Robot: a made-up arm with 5 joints. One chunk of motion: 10 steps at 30 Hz.
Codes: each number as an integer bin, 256 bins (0 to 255) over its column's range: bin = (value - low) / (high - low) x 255, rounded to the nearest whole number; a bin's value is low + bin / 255 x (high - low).
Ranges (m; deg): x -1.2..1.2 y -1.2..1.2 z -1.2..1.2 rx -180..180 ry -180..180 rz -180..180
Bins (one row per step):
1: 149 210 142 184 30 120
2: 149 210 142 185 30 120
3: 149 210 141 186 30 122
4: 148 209 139 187 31 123
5: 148 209 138 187 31 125
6: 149 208 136 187 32 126
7: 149 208 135 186 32 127
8: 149 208 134 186 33 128
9: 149 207 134 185 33 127
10: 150 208 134 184 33 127
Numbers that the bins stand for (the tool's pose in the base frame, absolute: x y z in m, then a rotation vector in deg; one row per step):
1: 0.2024 0.7765 0.1365 79.76 -137.65 -10.59
2: 0.2024 0.7765 0.1365 81.18 -137.65 -10.59
3: 0.2024 0.7765 0.1271 82.59 -137.65 -7.76
4: 0.1929 0.7671 0.1082 84.00 -136.24 -6.35
5: 0.1929 0.7671 0.0988 84.00 -136.24 -3.53
6: 0.2024 0.7576 0.0800 84.00 -134.82 -2.12
7: 0.2024 0.7576 0.0706 82.59 -134.82 -0.71
8: 0.2024 0.7576 0.0612 82.59 -133.41 0.71
9: 0.2024 0.7482 0.0612 81.18 -133.41 -0.71
10: 0.2118 0.7576 0.0612 79.76 -133.41 -0.71

